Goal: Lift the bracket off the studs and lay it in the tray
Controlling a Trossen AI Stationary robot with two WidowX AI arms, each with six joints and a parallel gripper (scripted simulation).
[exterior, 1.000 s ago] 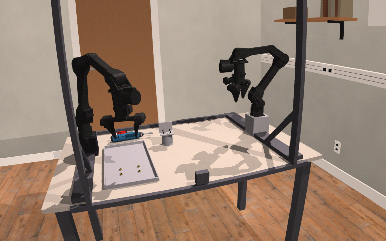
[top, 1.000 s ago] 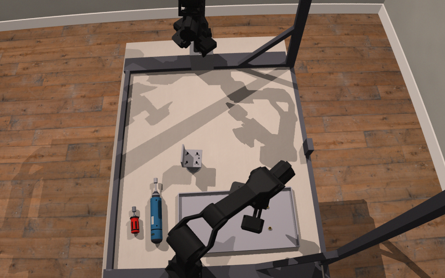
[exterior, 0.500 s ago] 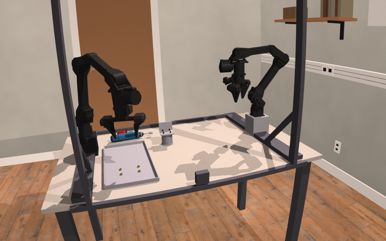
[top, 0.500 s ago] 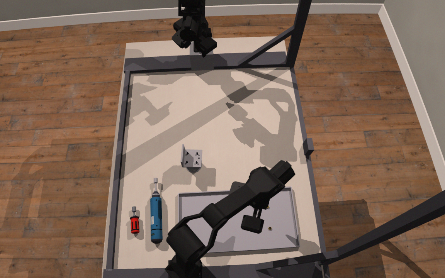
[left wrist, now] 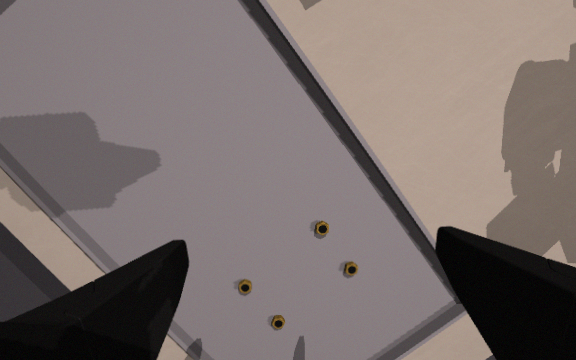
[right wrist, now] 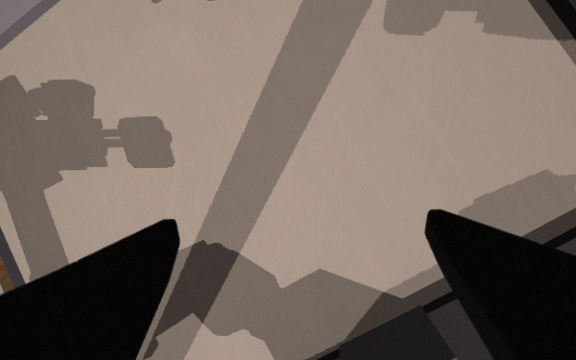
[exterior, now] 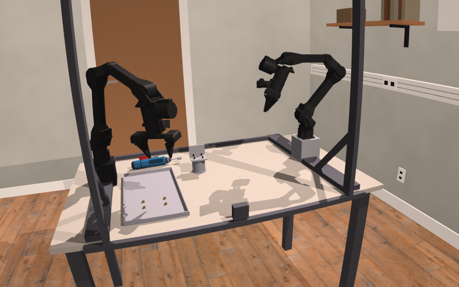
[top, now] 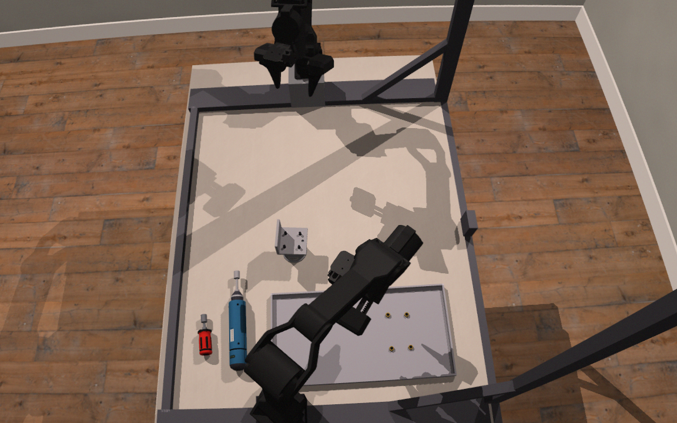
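My left gripper is now 18 cm short of the grey l-shaped bracket, 16 cm to the left of it and 11 cm above it. Also, from my left hand: small red screwdriver 38 cm ahead, 6 cm to the left, 17 cm below; grey cylindrical joint module 18 cm ahead, 16 cm to the right, 15 cm below; grey tray 1 cm ahead, 5 cm to the left, 17 cm below.
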